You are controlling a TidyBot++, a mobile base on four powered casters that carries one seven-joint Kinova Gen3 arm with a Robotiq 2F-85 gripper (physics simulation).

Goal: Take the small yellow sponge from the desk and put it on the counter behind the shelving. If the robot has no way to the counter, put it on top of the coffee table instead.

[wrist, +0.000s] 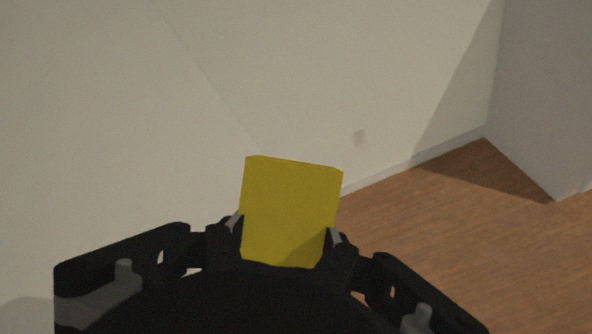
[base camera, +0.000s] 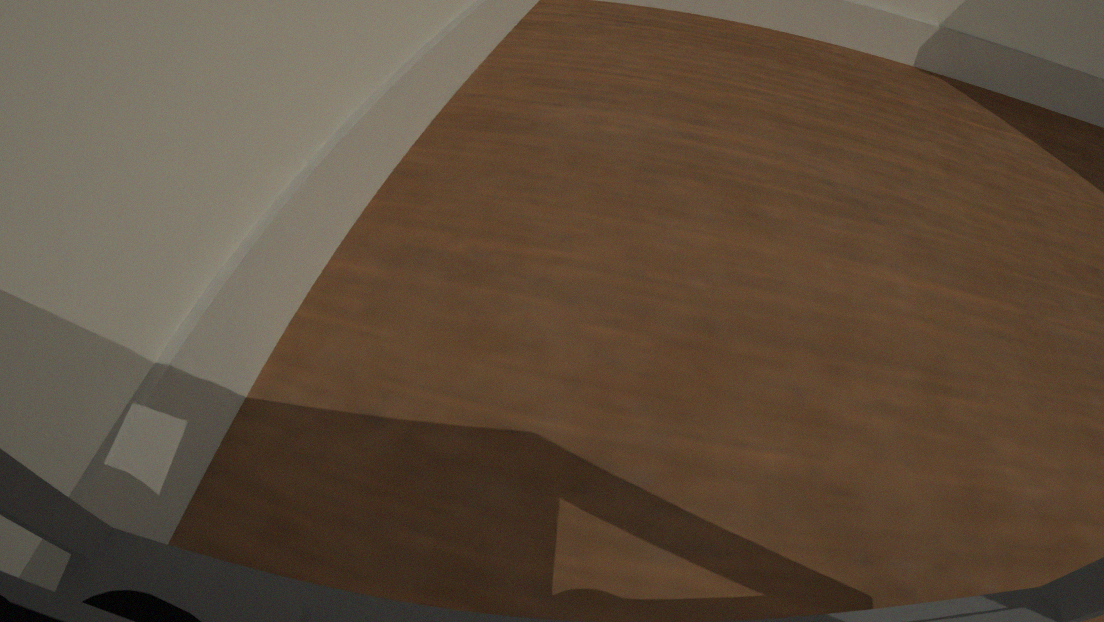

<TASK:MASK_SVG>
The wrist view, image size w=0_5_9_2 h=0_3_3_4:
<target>my gripper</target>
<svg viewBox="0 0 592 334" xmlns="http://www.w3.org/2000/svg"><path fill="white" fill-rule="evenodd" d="M53 269L55 334L490 334L481 322L395 256L387 252L375 252L372 259L359 255L359 248L352 245L344 233L338 232L335 224L334 228L326 228L322 257L313 269L277 267L259 261L242 259L239 249L241 247L244 215L238 214L238 210L233 216L225 216L218 223L207 225L205 232L190 232L191 225L183 222L172 222L57 264ZM351 291L364 294L364 300L370 308L353 297ZM392 285L394 286L395 290L394 299L390 296ZM182 277L187 273L187 268L201 268L199 272ZM164 250L163 262L158 264L158 256L161 251Z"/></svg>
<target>yellow sponge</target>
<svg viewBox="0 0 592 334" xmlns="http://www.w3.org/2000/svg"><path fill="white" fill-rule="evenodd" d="M247 156L238 214L244 215L241 247L239 249L242 259L259 261L277 267L313 269L322 257L326 228L334 228L344 172L331 166L261 155Z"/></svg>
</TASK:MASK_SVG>
